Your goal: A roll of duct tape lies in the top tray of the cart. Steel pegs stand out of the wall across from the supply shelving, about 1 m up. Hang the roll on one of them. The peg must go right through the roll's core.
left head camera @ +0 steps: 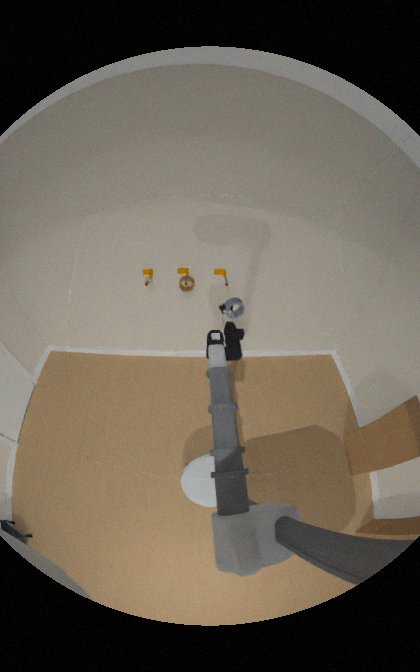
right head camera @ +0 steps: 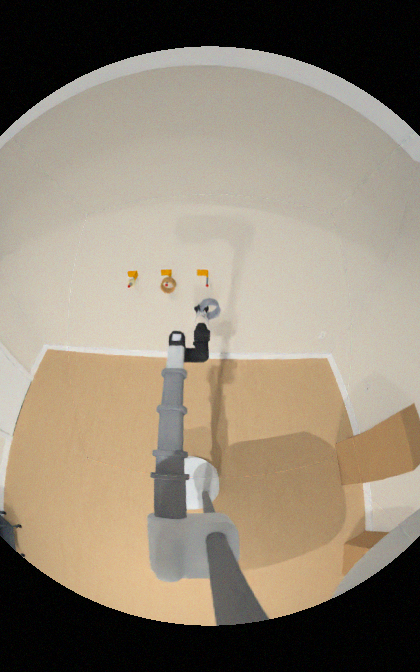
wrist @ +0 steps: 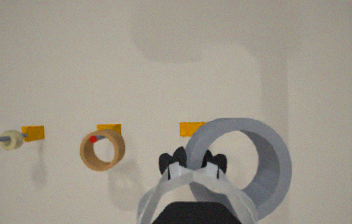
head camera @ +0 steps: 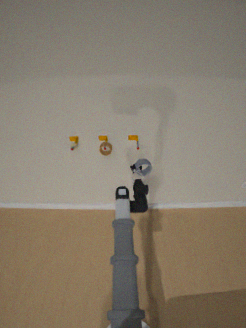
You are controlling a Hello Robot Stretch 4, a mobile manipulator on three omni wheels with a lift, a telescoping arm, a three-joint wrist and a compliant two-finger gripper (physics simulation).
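Places are measured from the robot's base along level axes (x ahead, y left, z up), in centimetres.
Pixels of known places: gripper, fingertip midpoint: (wrist: 192, 159) (head camera: 136, 165).
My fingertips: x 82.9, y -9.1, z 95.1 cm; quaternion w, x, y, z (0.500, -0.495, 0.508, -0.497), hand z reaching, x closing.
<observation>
Behind a point stands the place of what it marks.
My gripper (head camera: 136, 169) @(y -9.1, x 82.9, z 95.1 cm) (left head camera: 226, 309) (right head camera: 201, 310) (wrist: 192, 159) @(y -9.1, x 82.9, z 95.1 cm) is shut on the wall of a grey duct tape roll (head camera: 149, 166) @(y -16.9, x 79.8, z 96.3 cm) (left head camera: 242, 307) (right head camera: 218, 308) (wrist: 276, 160) @(y -17.2, x 79.4, z 95.7 cm), whose core faces the pegs' wall. In the head views the roll appears below and right of the right peg (head camera: 138, 145) @(y -13.2, x 107.0, z 95.2 cm) (left head camera: 226, 281) (right head camera: 207, 281), apart from it. That peg has a red tip and carries no roll. In the wrist view its yellow mount (wrist: 191, 129) @(y -9.8, x 120.6, z 94.7 cm) shows at the roll's upper left; the roll's wall hides the peg. The roll's exact distance from the peg tip is unclear.
A brown tape roll (left head camera: 186, 290) (right head camera: 168, 291) (wrist: 120, 147) @(y 7.4, x 108.4, z 92.1 cm) hangs on the middle peg. A small cream roll (wrist: 17, 139) @(y 34.6, x 109.8, z 94.3 cm) hangs on the left peg. Brown boxes (left head camera: 387, 440) (right head camera: 380, 450) stand at the right. A shadow of the arm falls on the wall.
</observation>
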